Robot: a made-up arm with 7 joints.
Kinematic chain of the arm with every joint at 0, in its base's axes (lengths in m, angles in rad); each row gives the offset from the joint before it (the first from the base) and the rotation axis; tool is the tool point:
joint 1: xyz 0 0 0 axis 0 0.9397 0.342
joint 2: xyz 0 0 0 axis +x
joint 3: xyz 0 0 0 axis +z
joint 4: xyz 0.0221 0 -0.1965 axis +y
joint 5: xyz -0.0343 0 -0.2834 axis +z
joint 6: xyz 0 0 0 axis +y
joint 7: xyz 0 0 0 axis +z
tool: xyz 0 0 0
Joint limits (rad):
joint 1: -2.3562..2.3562
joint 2: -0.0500..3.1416
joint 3: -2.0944..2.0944
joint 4: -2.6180..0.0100
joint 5: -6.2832..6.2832
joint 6: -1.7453..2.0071
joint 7: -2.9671..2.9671
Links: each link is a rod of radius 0.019 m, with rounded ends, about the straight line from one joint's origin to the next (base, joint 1, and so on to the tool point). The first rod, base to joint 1, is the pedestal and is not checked.
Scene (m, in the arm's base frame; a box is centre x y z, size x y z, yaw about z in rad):
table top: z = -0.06
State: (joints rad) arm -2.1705 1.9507 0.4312 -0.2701 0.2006 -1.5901 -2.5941
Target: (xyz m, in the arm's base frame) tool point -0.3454 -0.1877 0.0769
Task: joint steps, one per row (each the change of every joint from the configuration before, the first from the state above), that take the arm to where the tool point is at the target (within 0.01 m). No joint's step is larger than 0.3 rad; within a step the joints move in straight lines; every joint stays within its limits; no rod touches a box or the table.
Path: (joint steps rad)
1: 0.1380 0.2977 0.1508 -0.2931 0.0000 0.0000 0.0000
2: 0.1381 0.2978 0.1508 -0.2931 0.0000 0.0000 0.0000
3: 0.1380 0.2977 0.1508 -0.2931 0.0000 0.0000 0.0000
4: 0.1381 0.2977 0.1507 -0.2931 0.0000 0.0000 0.0000

